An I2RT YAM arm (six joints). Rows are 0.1 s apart.
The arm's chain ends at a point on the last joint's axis. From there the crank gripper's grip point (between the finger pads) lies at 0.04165 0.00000 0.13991 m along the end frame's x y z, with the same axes.
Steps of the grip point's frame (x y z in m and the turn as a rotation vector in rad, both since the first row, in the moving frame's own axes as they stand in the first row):
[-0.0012 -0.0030 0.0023 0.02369 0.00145 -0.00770]
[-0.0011 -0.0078 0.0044 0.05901 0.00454 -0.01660]
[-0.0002 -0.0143 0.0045 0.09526 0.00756 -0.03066]
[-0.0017 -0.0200 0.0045 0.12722 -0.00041 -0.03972]
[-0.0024 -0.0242 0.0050 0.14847 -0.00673 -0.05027]
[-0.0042 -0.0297 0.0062 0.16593 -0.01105 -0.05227]
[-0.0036 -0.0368 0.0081 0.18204 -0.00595 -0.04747]
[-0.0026 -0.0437 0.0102 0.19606 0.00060 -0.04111]
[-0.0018 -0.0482 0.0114 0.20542 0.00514 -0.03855]
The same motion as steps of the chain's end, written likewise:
[-0.0014 0.0006 0.0024 0.02369 0.00145 -0.00770]
[-0.0017 0.0011 0.0049 0.05901 0.00454 -0.01660]
[-0.0010 0.0003 0.0055 0.09526 0.00756 -0.03066]
[-0.0013 -0.0006 0.0057 0.12722 -0.00041 -0.03972]
[-0.0009 -0.0014 0.0064 0.14847 -0.00673 -0.05027]
[-0.0020 -0.0044 0.0079 0.16593 -0.01105 -0.05227]
[-0.0021 -0.0095 0.0103 0.18204 -0.00595 -0.04747]
[-0.0021 -0.0148 0.0131 0.19606 0.00060 -0.04111]
[-0.0019 -0.0181 0.0147 0.20542 0.00514 -0.03855]

